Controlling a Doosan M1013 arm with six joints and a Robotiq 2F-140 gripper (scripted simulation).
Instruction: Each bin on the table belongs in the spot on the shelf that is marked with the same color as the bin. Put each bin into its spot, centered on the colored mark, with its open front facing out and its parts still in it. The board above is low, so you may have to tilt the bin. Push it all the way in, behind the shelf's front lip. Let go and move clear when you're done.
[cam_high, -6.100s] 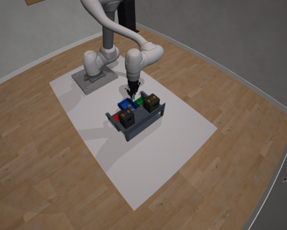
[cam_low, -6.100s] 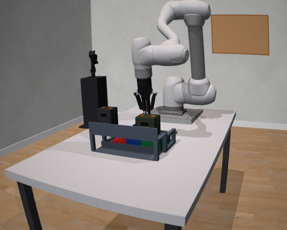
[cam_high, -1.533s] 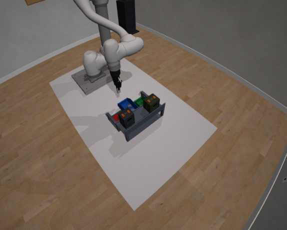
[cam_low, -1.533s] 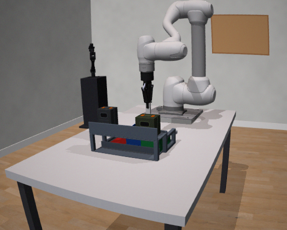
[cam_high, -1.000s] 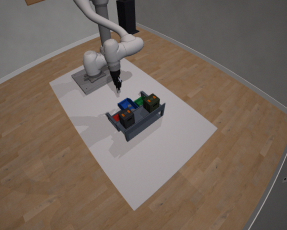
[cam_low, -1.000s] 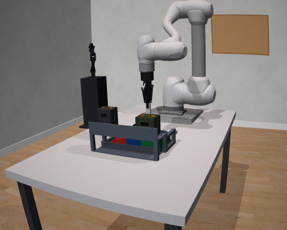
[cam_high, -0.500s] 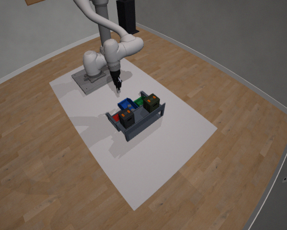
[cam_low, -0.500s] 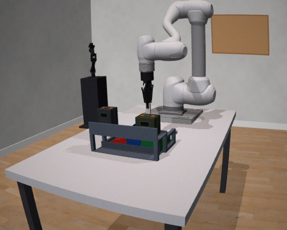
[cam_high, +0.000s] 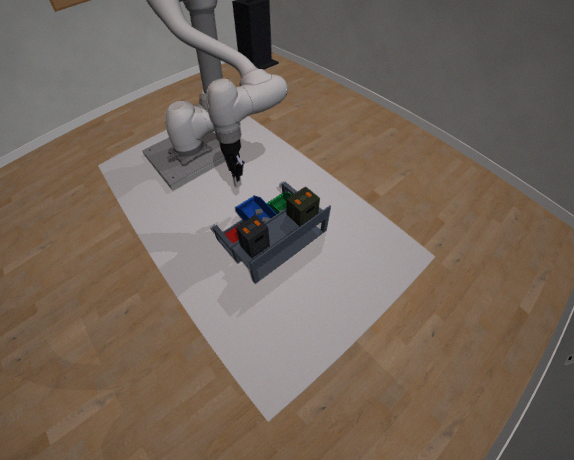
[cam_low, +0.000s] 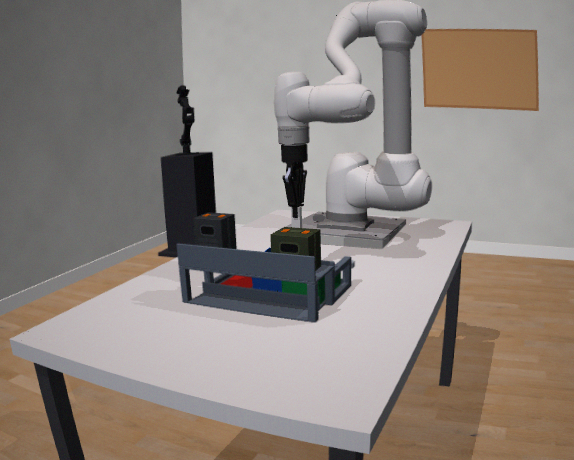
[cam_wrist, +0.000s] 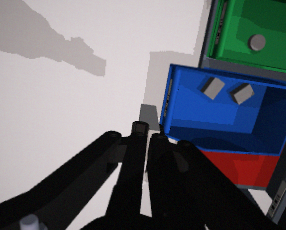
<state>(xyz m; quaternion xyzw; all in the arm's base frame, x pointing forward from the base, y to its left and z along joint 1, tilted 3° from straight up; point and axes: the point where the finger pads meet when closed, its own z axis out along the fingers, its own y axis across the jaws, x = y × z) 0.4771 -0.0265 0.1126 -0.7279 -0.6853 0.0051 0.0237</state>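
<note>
Now: the blue bin 12 cm ahead of my hand, 11 cm below it and 1 cm to the right of it. The rest, counted from my hand: green bin 18 cm ahead, 12 cm below, 11 cm to the left; then red mark 17 cm ahead, 16 cm below, 12 cm to the right; then blue mark 17 cm ahead, 16 cm below, 1 cm to the right.
</note>
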